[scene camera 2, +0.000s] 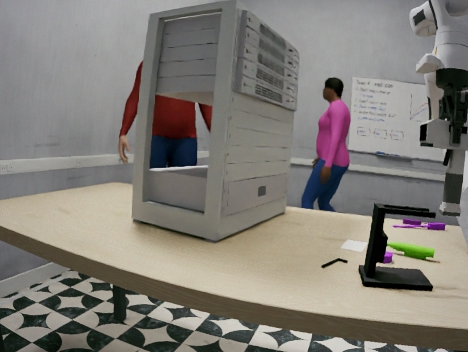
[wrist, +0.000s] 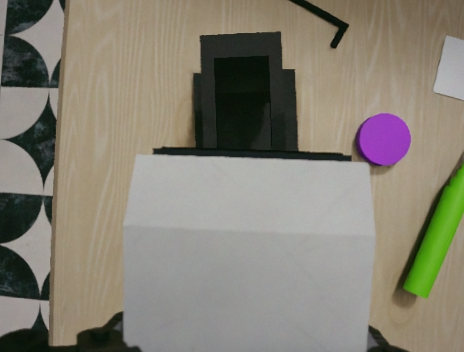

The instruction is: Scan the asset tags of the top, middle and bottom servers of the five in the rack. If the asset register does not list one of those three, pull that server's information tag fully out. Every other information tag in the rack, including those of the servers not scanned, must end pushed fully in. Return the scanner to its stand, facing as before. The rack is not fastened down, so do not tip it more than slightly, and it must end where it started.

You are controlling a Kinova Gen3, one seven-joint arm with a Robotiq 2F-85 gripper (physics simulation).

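The grey rack (scene camera 2: 213, 165) stands upright at the table's left. Its five servers (scene camera 2: 270, 57) are stacked at the top of its front; their tags are too small to read, and I cannot tell how far the information tags are in. My gripper (scene camera 2: 454, 127) is shut on the scanner (scene camera 2: 454, 167) (wrist: 247, 200), high at the right. The scanner's handle hangs down and its dark window faces left, towards the rack. In the wrist view its pale head hides much of the lower middle. The black stand (scene camera 2: 374, 245) (wrist: 206, 100) stands empty on the table, lower than the scanner.
A black hex key (scene camera 2: 334, 262) (wrist: 320, 13), a white card (scene camera 2: 353, 245) (wrist: 452, 70), a purple disc (scene camera 2: 388, 257) (wrist: 383, 139), a green tool (scene camera 2: 412, 250) (wrist: 435, 235) and a purple screwdriver (scene camera 2: 435, 226) lie near the stand. Two people stand behind the table; a whiteboard (scene camera 2: 370, 117) hangs behind.
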